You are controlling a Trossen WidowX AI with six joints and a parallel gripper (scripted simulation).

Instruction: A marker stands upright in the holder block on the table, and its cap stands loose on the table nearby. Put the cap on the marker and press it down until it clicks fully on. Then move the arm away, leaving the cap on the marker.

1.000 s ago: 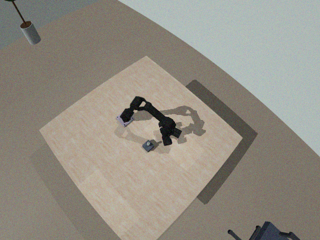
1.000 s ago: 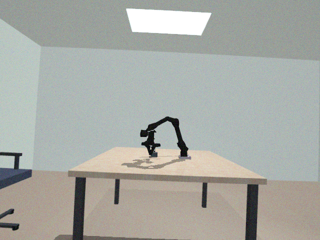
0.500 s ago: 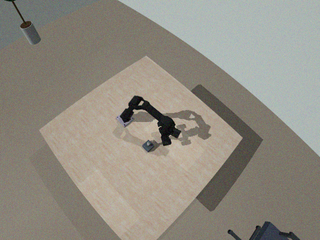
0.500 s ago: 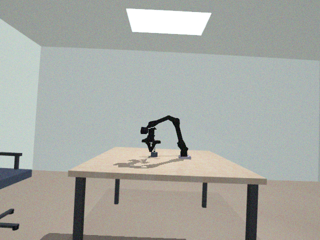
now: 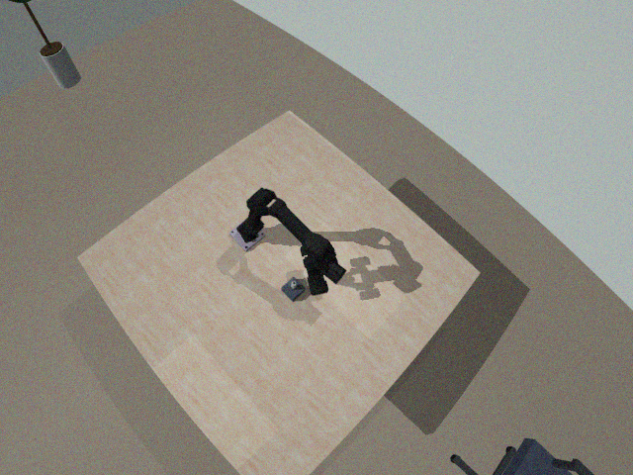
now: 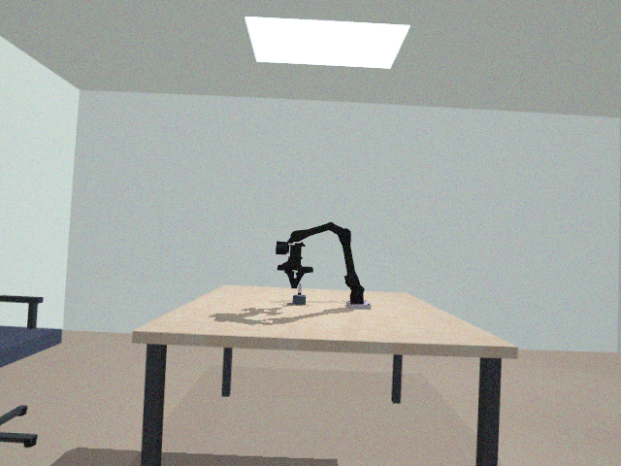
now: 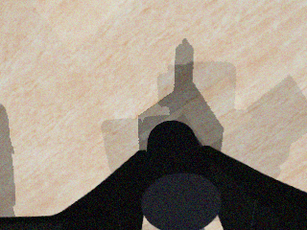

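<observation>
Right now the marker is 10 mm behind my gripper tip, 70 mm to the right of it and 20 mm below it. Round my gripper tip: holder block: 10 mm behind, 70 mm to the right, 80 mm below; dark cap: 10 mm above.
</observation>
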